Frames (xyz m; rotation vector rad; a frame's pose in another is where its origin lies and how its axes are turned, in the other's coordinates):
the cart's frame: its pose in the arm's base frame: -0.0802 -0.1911 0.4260 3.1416 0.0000 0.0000
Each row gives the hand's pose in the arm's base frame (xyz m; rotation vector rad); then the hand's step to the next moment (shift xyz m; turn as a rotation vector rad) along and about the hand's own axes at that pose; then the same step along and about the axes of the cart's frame.
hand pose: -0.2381 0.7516 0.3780 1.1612 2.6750 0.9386
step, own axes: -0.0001 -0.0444 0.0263 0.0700 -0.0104 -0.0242
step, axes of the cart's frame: -0.0203 0.0101 0.0463 -0.0636 -0.0303 -0.0252
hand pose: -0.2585 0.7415 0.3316 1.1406 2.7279 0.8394
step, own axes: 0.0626 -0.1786 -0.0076 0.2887 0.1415 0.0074
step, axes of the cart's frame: -0.1614 0.0640 0.0756 -0.1162 -0.2802 -0.1068
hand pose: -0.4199 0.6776 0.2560 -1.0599 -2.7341 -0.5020
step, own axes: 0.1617 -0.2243 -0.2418 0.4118 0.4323 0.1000
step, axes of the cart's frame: -0.2629 0.1432 -0.2129 -0.0124 -0.5919 -0.1266
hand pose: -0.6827 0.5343 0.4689 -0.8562 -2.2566 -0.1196
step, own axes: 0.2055 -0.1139 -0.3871 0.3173 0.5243 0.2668
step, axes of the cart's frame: 0.0495 0.0985 -0.4392 -0.0044 -0.6644 0.0731
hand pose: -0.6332 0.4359 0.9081 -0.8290 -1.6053 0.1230
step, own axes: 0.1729 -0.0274 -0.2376 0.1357 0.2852 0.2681
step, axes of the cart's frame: 0.2055 0.0098 -0.2116 -0.1138 -0.3859 0.0987
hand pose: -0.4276 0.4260 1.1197 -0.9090 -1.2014 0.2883
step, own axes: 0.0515 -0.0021 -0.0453 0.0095 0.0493 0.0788
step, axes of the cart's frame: 0.0591 -0.0110 -0.0331 -0.0538 -0.0725 0.0242
